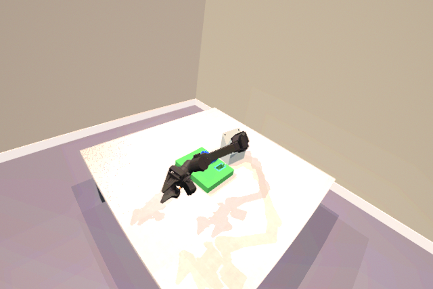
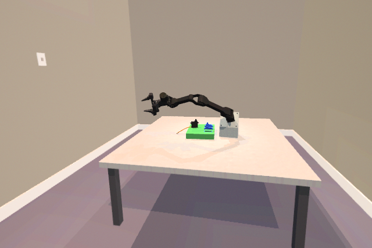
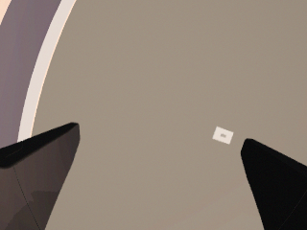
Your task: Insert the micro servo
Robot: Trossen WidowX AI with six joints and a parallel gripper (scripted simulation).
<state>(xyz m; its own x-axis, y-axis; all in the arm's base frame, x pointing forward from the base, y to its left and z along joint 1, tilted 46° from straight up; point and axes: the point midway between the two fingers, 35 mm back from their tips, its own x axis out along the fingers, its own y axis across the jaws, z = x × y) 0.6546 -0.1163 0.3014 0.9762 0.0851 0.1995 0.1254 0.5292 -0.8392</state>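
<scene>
Now: gripper tip 44 cm past the green deck, 18 cm to the left of it and 27 cm above it.
</scene>
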